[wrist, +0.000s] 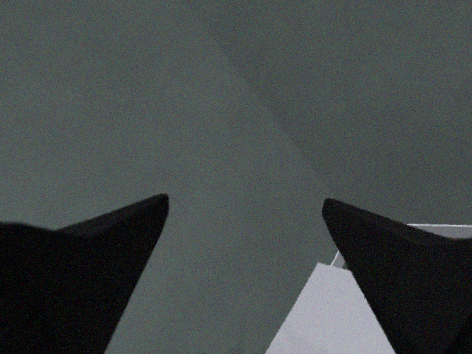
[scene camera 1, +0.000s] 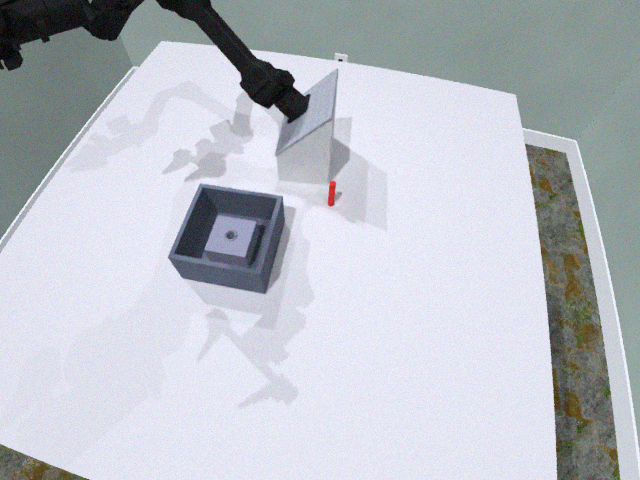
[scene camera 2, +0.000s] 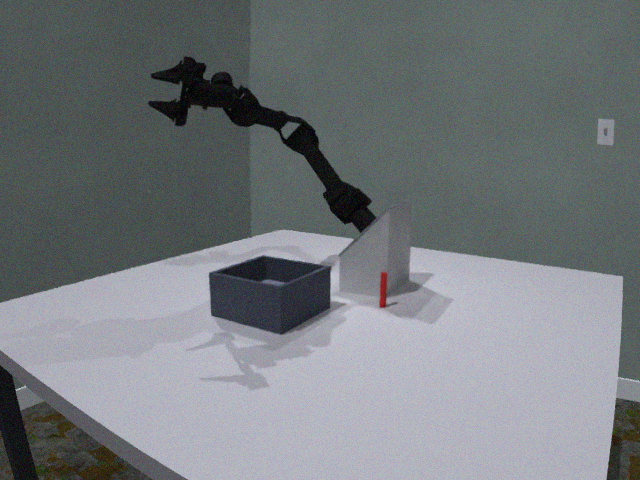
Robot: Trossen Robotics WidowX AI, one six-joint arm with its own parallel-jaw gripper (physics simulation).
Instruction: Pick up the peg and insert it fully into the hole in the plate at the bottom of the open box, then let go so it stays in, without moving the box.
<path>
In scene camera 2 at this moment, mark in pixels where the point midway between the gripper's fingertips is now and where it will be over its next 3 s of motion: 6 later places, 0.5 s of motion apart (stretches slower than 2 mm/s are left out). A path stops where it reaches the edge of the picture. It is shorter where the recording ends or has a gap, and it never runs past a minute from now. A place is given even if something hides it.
My gripper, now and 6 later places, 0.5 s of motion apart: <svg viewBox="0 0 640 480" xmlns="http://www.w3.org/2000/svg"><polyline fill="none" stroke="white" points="149,89 160,71 175,50 193,32 214,14 218,12 228,10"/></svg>
</path>
